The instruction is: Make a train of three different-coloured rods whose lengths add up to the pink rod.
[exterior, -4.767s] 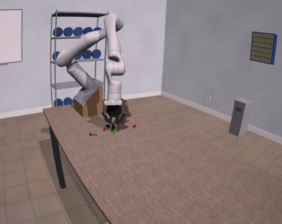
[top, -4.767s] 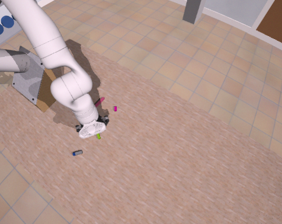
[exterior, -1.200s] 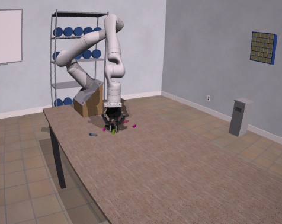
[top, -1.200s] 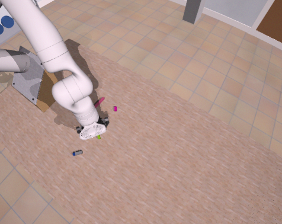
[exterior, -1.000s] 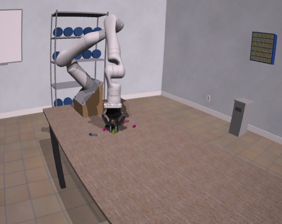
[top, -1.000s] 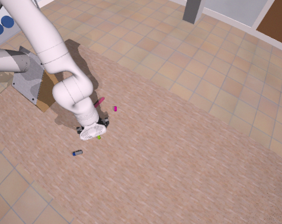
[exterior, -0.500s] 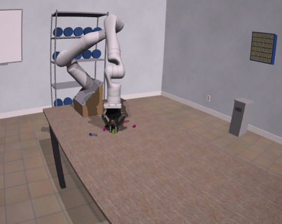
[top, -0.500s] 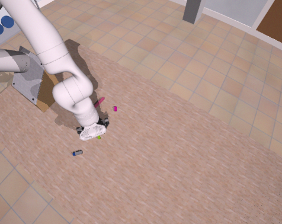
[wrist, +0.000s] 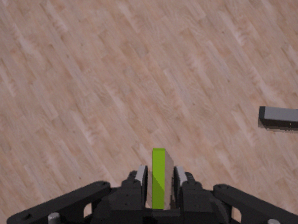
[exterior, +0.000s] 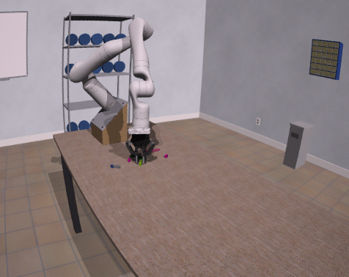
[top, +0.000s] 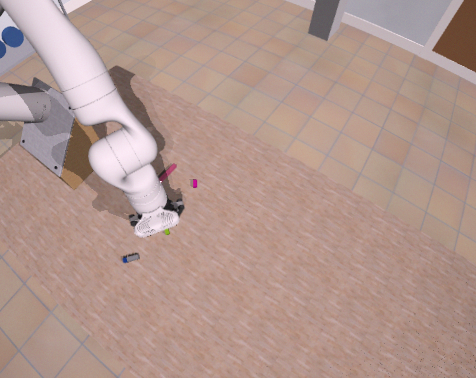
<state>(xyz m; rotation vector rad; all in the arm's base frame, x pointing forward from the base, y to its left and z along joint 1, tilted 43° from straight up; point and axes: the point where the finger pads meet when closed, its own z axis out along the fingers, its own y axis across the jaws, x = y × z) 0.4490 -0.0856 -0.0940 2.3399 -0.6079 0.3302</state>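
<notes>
My gripper is now 2 cm above the lime rod. Round my hand: green rod (6 cm behind, 2 cm to the left, 2 cm below); then grey rod (11 cm to the right, 2 cm below); then blue rod (1 cm behind, 13 cm to the right, 2 cm below).
</notes>
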